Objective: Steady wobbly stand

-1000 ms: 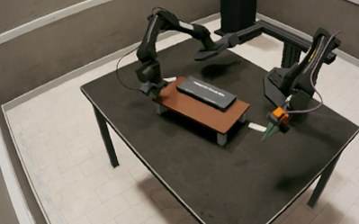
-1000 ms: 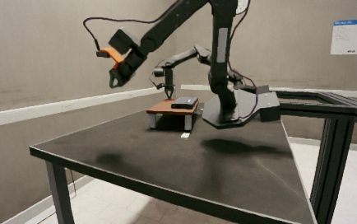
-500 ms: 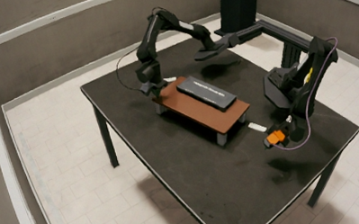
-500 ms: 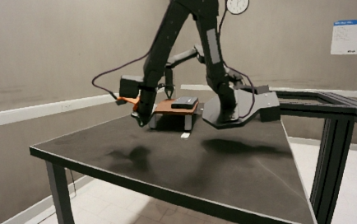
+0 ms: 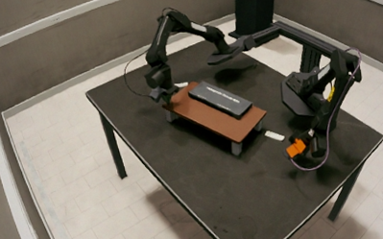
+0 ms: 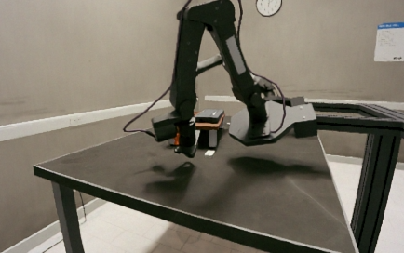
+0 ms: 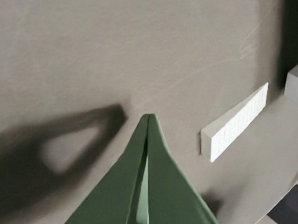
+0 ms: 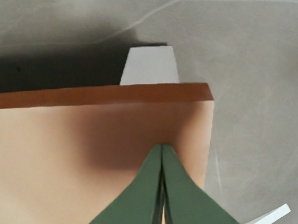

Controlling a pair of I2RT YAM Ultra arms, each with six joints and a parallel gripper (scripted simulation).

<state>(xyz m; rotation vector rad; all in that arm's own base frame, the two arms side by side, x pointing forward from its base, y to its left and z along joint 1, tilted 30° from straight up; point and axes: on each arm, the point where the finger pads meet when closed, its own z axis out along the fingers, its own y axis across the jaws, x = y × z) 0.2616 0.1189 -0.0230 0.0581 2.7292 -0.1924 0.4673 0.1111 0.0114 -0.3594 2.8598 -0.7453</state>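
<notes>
My left hand is 4 cm past the white wedge, 11 cm to the left of it and 2 cm above it. Also, from my left hand: dark network switch (5 cm ahead, 38 cm to the right, 9 cm above); brown stand (10 cm ahead, 36 cm to the right, 3 cm above).
</notes>
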